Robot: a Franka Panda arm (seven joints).
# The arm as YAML. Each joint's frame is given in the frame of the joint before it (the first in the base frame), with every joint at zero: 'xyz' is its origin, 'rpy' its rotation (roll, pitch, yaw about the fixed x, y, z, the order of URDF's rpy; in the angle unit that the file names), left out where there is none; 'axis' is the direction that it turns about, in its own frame. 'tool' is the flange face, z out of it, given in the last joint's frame.
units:
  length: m
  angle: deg
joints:
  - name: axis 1
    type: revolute
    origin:
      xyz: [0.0, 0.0, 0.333]
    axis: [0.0, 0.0, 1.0]
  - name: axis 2
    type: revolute
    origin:
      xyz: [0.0, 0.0, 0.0]
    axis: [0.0, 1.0, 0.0]
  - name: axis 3
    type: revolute
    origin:
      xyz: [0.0, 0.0, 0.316]
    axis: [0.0, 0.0, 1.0]
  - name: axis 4
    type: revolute
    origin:
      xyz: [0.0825, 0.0, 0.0]
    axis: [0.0, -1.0, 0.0]
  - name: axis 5
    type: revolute
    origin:
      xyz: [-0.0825, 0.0, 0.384]
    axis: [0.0, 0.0, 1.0]
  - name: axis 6
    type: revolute
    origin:
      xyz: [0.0, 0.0, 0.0]
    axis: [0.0, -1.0, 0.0]
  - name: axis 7
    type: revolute
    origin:
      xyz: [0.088, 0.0, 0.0]
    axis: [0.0, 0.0, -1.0]
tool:
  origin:
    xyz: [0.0, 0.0, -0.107]
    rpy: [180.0, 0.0, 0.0]
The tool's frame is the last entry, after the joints.
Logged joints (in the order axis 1, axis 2, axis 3, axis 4, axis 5, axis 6, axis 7), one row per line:
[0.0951 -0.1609 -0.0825 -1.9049 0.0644 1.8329 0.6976]
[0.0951 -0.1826 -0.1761 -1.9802 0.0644 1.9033 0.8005]
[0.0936 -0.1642 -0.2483 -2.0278 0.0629 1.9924 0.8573]
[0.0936 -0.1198 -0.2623 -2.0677 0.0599 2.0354 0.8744]
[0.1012 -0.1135 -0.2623 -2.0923 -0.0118 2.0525 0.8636]
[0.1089 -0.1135 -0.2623 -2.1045 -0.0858 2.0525 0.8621]
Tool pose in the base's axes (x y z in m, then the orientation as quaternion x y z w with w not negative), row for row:
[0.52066 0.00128 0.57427 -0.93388 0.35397 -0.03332 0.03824]
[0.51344 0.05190 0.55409 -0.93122 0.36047 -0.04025 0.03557]
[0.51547 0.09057 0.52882 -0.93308 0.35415 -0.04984 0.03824]
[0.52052 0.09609 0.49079 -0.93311 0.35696 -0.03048 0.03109]
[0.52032 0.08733 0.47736 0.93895 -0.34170 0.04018 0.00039]
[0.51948 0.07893 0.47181 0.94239 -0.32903 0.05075 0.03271]
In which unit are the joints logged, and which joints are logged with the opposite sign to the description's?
The joints are logged in radians. Opposite sign: axis 1, axis 3.
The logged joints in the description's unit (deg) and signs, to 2 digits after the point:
[-5.45 -9.22 4.73 -109.14 3.69 105.02 39.97]
[-5.45 -10.46 10.09 -113.46 3.69 109.05 45.87]
[-5.36 -9.41 14.23 -116.18 3.60 114.16 49.12]
[-5.36 -6.86 15.03 -118.47 3.43 116.62 50.10]
[-5.80 -6.50 15.03 -119.88 -0.68 117.60 49.48]
[-6.24 -6.50 15.03 -120.58 -4.92 117.60 49.39]

